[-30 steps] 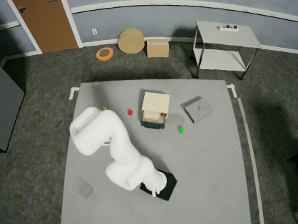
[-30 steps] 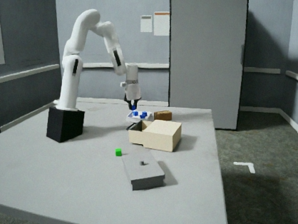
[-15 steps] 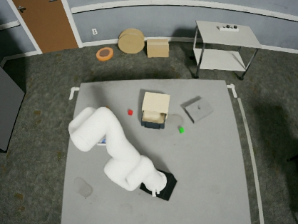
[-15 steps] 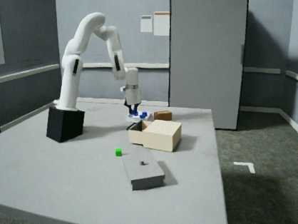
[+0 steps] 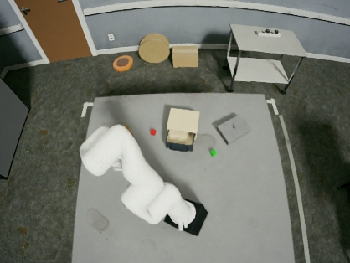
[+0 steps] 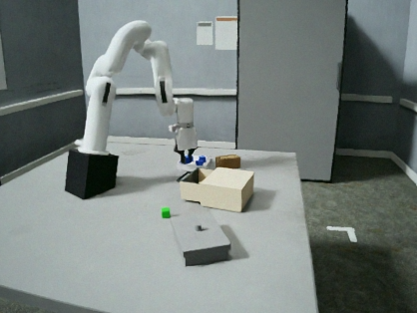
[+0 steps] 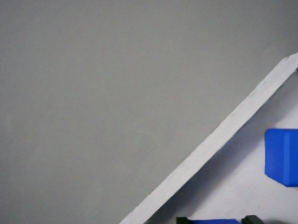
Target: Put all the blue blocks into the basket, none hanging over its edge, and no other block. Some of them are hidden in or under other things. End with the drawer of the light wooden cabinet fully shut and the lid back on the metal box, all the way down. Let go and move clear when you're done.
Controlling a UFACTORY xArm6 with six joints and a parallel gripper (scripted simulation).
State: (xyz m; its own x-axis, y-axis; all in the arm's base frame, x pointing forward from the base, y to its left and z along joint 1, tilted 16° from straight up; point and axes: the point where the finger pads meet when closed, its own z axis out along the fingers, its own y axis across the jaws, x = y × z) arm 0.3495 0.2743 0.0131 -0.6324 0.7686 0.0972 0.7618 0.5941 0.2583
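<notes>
Now: the white basket 40 mm ahead of my hand, 30 mm to the left of it and 30 mm below it. Round my hand: light wooden cabinet (170 mm ahead, 320 mm to the right); brown box (200 mm ahead, 20 mm to the left, 10 mm below); dark-rimmed drawer (120 mm ahead, 310 mm to the right).
</notes>
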